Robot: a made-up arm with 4 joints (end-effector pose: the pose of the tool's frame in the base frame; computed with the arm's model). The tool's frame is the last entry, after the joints. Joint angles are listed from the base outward.
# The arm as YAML. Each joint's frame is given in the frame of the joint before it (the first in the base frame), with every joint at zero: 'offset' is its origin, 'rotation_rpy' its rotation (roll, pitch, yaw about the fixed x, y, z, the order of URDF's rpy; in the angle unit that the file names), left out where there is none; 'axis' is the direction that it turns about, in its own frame. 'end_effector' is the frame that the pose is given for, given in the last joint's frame.
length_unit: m
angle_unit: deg
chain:
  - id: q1
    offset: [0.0, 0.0, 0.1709]
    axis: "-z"
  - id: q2
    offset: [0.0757, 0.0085, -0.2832]
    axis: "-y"
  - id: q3
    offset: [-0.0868, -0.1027, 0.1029]
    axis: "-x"
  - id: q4
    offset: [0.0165, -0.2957, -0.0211]
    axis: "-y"
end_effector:
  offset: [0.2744, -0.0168, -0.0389]
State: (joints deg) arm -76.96 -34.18 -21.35 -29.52
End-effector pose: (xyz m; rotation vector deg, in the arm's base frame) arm 0.3290 0.0199 -0.3517 -23.07 67.61 66.62
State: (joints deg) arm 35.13 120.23 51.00 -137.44
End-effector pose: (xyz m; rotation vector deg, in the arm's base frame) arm -0.2272 -0.3650 -0.4881 37.33 5.92 -73.76
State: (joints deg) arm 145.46 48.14 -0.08 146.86
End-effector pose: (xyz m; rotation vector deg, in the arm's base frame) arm 0.0221 0.5092 -0.1438 166.26 51.77 -21.86
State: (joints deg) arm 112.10 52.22 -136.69 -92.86
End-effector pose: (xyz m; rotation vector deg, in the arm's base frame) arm 0.3399 -0.0516 -0.1470 30.76 -18.75 24.43
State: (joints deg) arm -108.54 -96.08 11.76 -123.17
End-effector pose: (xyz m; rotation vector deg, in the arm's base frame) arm 0.4095 0.1845 0.1454 132.88 -75.68 46.29
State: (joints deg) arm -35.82 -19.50 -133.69 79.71
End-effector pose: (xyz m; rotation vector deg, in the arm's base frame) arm 0.0270 -0.0462 -0.3915 85.52 -0.60 -76.53
